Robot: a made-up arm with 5 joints.
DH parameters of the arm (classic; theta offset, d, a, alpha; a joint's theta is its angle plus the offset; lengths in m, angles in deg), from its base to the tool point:
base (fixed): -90 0.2 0 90
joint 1: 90 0.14 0.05 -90
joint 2: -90 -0.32 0.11 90
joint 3: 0 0.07 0.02 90
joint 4: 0 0.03 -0.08 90
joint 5: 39.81 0 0.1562 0
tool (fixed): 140.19 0.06 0 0
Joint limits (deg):
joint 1: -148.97..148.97
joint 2: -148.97..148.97
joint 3: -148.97..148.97
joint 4: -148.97..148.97
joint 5: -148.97..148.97
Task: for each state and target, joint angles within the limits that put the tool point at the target. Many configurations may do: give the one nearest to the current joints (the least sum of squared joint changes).
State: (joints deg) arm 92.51 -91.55 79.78 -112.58 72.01
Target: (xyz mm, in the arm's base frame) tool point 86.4 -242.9 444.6
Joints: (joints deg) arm 86.49 -90.22 92.85 -124.03 75.56
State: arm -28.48 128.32 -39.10 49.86 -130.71
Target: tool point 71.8 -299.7 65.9
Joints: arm -53.54 144.55 -58.46 64.34 -131.46
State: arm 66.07 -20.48 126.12 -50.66 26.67
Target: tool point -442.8 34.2 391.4
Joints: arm 95.19 26.52 148.97 -78.74 60.80
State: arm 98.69 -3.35 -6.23 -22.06 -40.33
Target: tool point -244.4 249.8 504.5
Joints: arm 114.54 13.38 -21.88 -47.59 -30.55
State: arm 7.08 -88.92 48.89 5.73 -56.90
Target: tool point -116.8 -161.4 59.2
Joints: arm -27.48 -83.33 48.94 33.00 -86.26
